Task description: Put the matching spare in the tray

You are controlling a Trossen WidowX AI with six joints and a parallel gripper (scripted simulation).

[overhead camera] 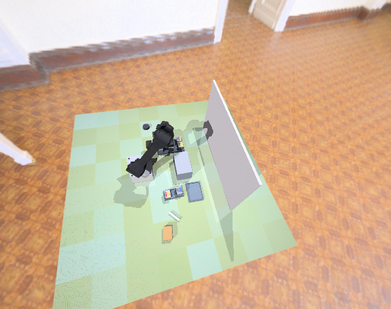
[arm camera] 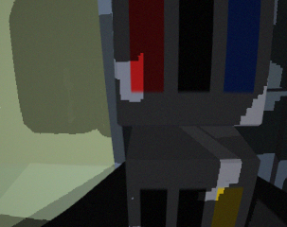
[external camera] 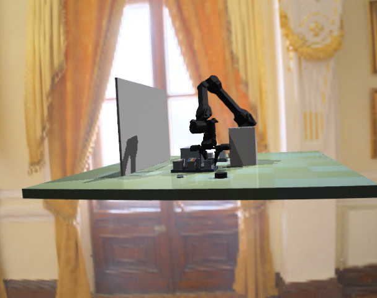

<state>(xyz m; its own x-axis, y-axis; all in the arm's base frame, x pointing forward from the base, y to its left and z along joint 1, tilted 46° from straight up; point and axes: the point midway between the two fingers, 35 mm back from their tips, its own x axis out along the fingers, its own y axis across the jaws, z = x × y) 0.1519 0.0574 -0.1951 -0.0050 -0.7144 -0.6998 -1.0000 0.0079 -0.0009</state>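
Now: the blue-grey tray 190 mm ahead of my gripper tip, 350 mm to the right of it and 10 mm below it. Round my gripper tip: spare 20 mm above; mounted unit 130 mm ahead, 160 mm to the right, 30 mm above; dark piece 90 mm ahead, 210 mm to the left, 20 mm below.
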